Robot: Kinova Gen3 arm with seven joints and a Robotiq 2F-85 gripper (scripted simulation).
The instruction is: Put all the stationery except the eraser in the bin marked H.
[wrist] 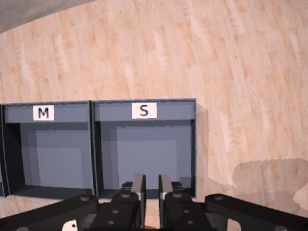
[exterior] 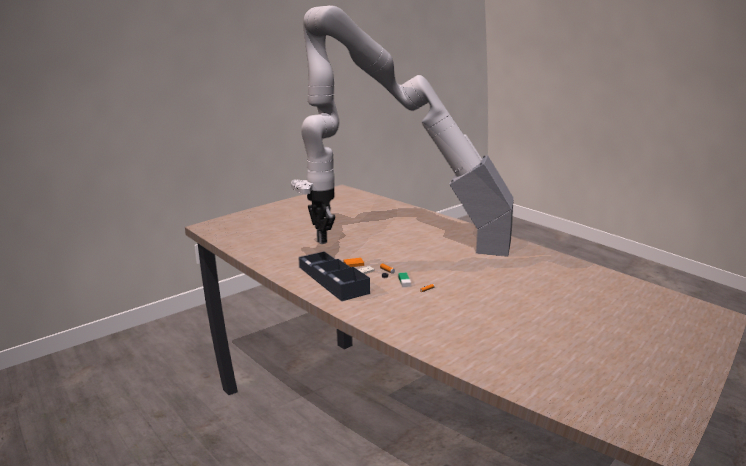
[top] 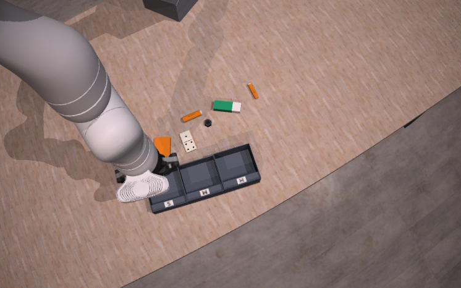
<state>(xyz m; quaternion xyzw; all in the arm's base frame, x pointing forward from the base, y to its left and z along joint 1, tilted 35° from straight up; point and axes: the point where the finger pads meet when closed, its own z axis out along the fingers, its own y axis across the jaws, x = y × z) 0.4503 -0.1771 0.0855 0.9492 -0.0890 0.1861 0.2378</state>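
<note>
Now: hand 8 cm to the right of the bin marked H, 7 cm above it and 4 cm short of it. From my hand the other things lie so: orange marker 15 cm to the left, 11 cm behind, 9 cm below; orange notepad 9 cm below, 8 cm behind, 5 cm to the left; domino 10 cm to the left, 9 cm below, 6 cm behind.
</note>
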